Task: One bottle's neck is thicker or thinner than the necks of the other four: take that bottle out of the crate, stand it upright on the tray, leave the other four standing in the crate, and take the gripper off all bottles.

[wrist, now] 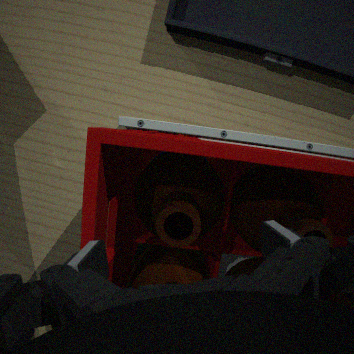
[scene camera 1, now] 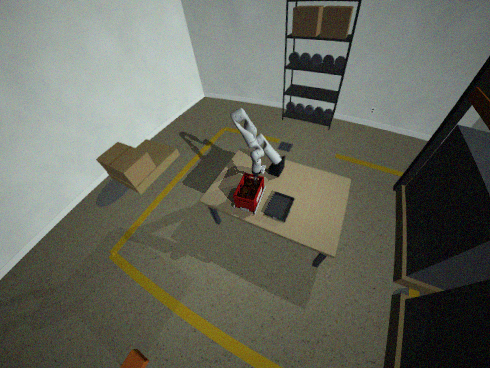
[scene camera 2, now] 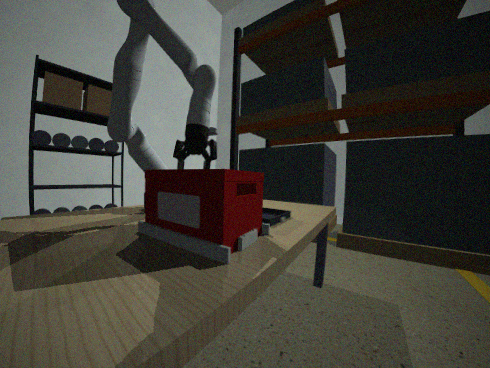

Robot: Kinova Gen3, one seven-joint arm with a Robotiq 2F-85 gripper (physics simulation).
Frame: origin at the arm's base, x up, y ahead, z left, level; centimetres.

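Seen in the pictures: gripper, between the fingertips: (wrist: 183, 247) (scene camera 1: 255, 180); arm's base, origin of its link: (scene camera 1: 277, 162).
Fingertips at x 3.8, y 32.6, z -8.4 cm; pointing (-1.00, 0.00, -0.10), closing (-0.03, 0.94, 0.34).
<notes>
Offsets run from my fingertips to a thing's top centre. Level surfaces: height alone.
The red crate @[dx +0.4, dy +8.4, dz -2.5 cm] (scene camera 1: 245, 202) (scene camera 2: 185, 180) (wrist: 92, 190) stands on the table with brown bottles inside. In the wrist view, one bottle @[dx -0.9, dy -0.5, dz +0.9 cm] (wrist: 196, 225) shows its round neck opening in the far left compartment; another bottle @[dx -0.9, dy +7.6, dz +1.6 cm] (wrist: 270, 212) is right of it, its neck partly behind a finger. A third bottle @[dx -0.9, dy +0.4, dz -7.6 cm] (wrist: 168, 274) shows its body below the first, its neck hidden by the gripper. I cannot tell which neck differs. The dark tray @[dx -14.6, dy +6.6, dz +26.0 cm] (scene camera 1: 279, 206) (scene camera 2: 276, 216) (wrist: 280, 25) is empty beside the crate. My gripper (scene camera 1: 256, 177) (scene camera 2: 194, 164) (wrist: 183, 247) is open and empty, pointing down, with its fingertips near the crate's rim height.
Light metal strips (scene camera 2: 185, 243) (wrist: 223, 134) run along the crate's base on the table @[dx -17.2 cm] (scene camera 1: 320, 200) (scene camera 2: 75, 320) (wrist: 65, 65). The crate's walls stand around the bottles. A shelf rack (scene camera 1: 315, 93) stands by the back wall, and cardboard boxes (scene camera 1: 127, 165) lie on the floor at the left.
</notes>
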